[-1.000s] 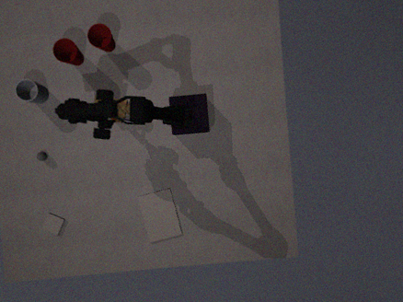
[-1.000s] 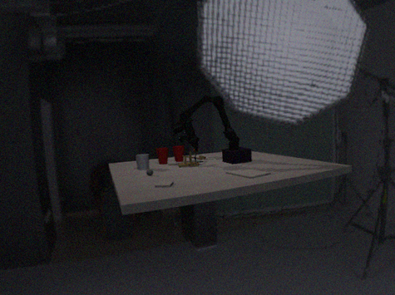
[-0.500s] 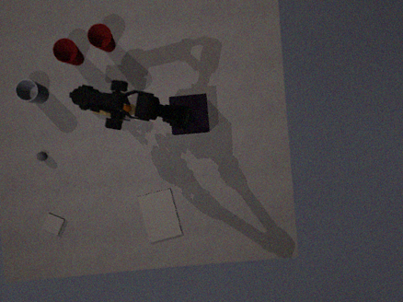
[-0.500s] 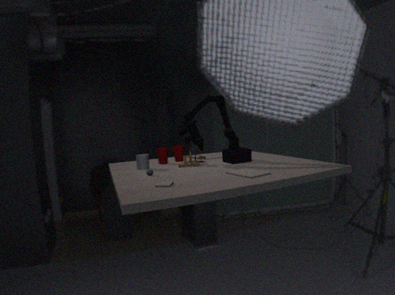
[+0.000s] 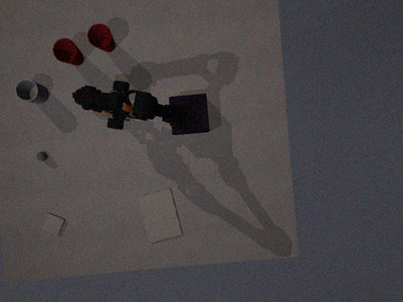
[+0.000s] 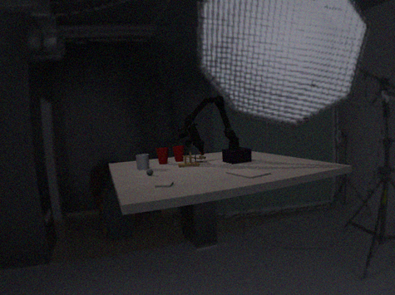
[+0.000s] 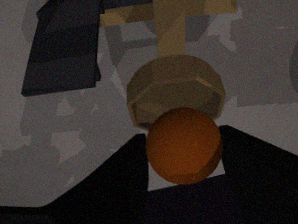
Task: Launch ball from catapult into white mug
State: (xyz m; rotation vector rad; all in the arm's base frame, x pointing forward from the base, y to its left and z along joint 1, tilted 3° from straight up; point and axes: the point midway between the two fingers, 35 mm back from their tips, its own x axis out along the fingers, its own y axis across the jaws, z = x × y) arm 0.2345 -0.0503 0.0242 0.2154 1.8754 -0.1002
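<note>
The orange ball lies 10 mm above my gripper tip. The rest, counted from my gripper tip: white mug (410 mm ahead, 90 mm to the right, 50 mm below); then wooden catapult (60 mm ahead, 20 mm below, 10 mm to the left); then small grey ball (400 mm ahead, 180 mm to the left, 60 mm below).
</note>
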